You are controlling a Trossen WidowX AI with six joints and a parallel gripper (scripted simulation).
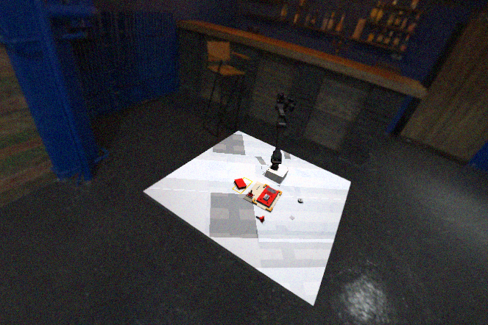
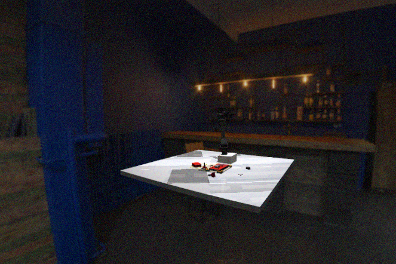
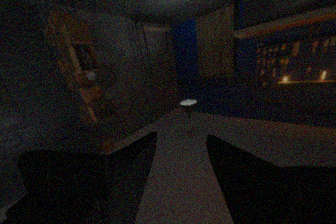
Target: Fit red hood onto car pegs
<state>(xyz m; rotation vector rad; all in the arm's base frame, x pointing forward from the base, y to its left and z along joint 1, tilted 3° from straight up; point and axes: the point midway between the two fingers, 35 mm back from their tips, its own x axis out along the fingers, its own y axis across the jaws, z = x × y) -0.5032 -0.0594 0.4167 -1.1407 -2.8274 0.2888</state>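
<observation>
My gripper tip is 800 mm short of the red hood, 500 mm above it and 140 mm to the left of it. Round my gripper tip: dark wheel 710 mm ahead, 500 mm below, 350 mm to the left; then tan jig 830 mm ahead, 500 mm below, 80 mm to the left.
</observation>
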